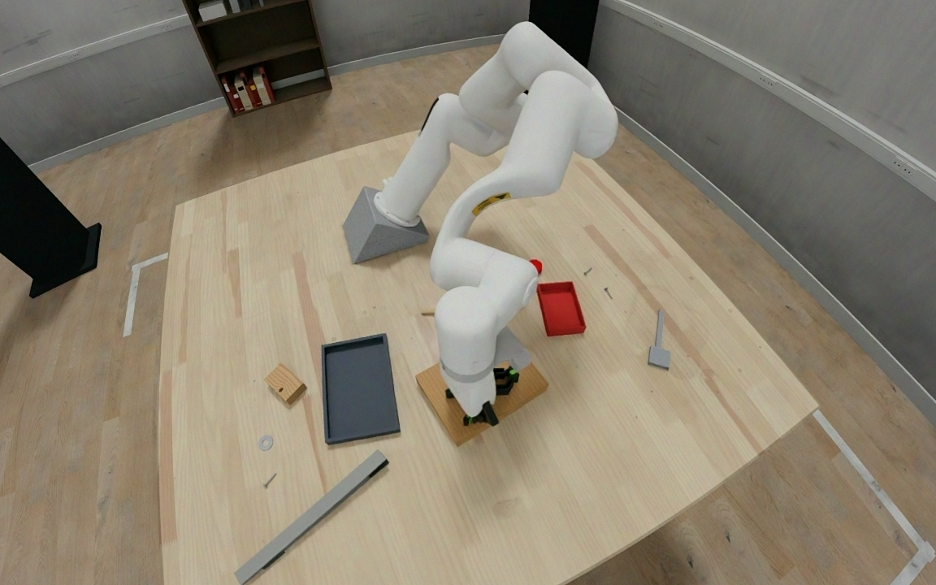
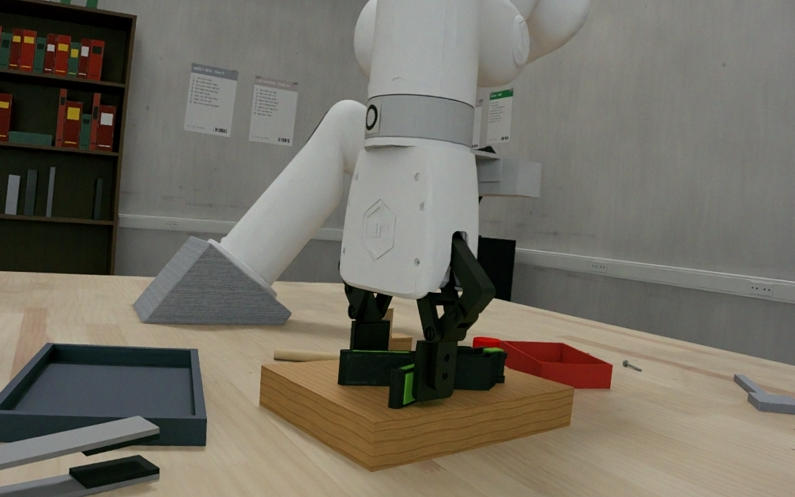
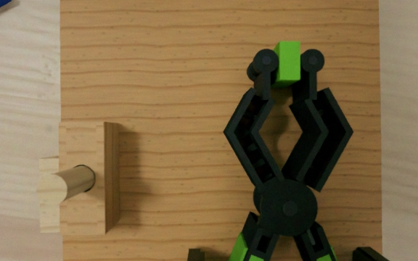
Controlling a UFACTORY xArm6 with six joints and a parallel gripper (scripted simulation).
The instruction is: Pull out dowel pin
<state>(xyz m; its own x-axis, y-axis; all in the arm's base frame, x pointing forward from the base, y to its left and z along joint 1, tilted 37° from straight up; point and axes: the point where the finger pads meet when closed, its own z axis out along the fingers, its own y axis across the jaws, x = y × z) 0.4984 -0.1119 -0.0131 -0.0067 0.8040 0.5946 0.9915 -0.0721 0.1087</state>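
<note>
Right now the bench board is 4 cm to the left of my hand, 3 cm below it and 3 cm behind it. Also, from my hand: grey tray: 16 cm to the right, 15 cm behind, 4 cm below; dowel pin: 8 cm behind, 5 cm to the left, 1 cm above; small wooden block: 8 cm behind, 5 cm to the left, 1 cm below.
</note>
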